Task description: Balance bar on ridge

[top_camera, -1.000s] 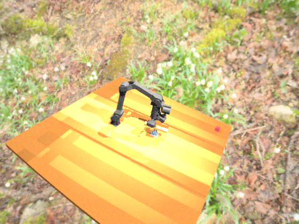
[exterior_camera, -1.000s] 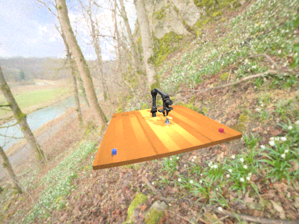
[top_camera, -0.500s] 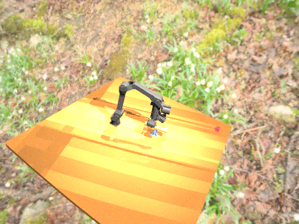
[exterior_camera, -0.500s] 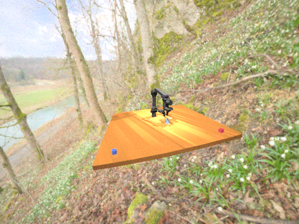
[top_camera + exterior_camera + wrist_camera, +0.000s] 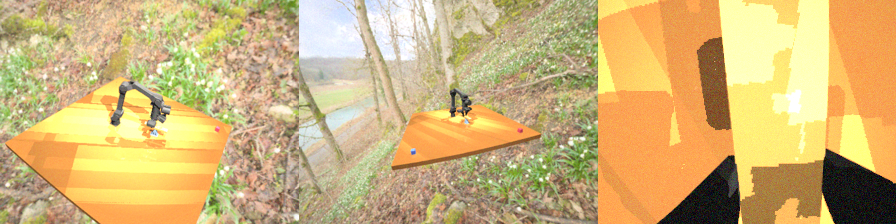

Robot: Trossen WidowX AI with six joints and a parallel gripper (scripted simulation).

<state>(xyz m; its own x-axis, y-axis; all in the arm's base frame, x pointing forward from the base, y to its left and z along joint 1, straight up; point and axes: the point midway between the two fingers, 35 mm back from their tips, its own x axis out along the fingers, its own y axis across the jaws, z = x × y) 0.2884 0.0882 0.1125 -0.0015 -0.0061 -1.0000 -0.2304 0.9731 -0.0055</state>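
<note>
Right now the bar is 30 mm ahead of my gripper tip and 10 mm to the left of it. From my gripper tip the other things lie so: blue cube (590 mm to the right, 450 mm ahead, 60 mm below); red cube (450 mm ahead, 410 mm to the left, 60 mm below).
</note>
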